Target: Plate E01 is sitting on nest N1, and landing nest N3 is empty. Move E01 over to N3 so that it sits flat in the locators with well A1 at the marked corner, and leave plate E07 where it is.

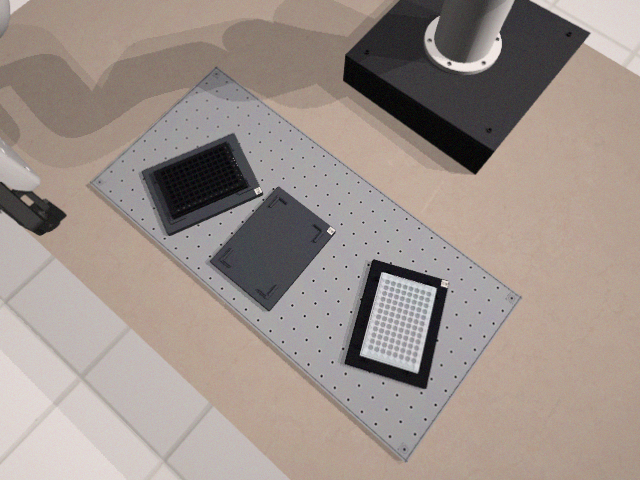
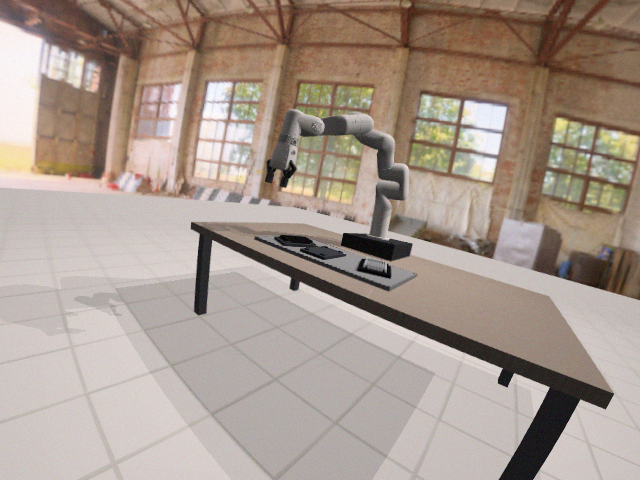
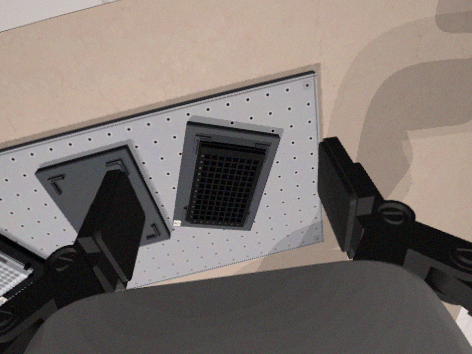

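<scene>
A black well plate [image 1: 201,180] [image 2: 295,239] [image 3: 225,190] sits on a dark grey nest [image 1: 170,226] [image 3: 186,175] and looks flat inside the corner locators. A bare dark grey nest [image 1: 273,248] [image 2: 323,253] [image 3: 82,177] with four corner locators lies in the middle. A white well plate [image 1: 399,322] [image 2: 374,266] [image 3: 10,276] sits on a black nest [image 1: 387,369]. Plate names, nest names and well A1 cannot be read. My gripper [image 1: 49,219] [image 2: 277,181] [image 3: 225,179] is open and empty, high above the table and away from the plates.
All three nests lie on a perforated grey board [image 1: 330,191] [image 3: 300,105]. The black robot base [image 1: 423,98] [image 2: 376,245] stands behind the board. Small white corner marks show on the black plate's nest [image 1: 257,191], the bare nest [image 1: 330,230] and the white plate's nest [image 1: 444,283].
</scene>
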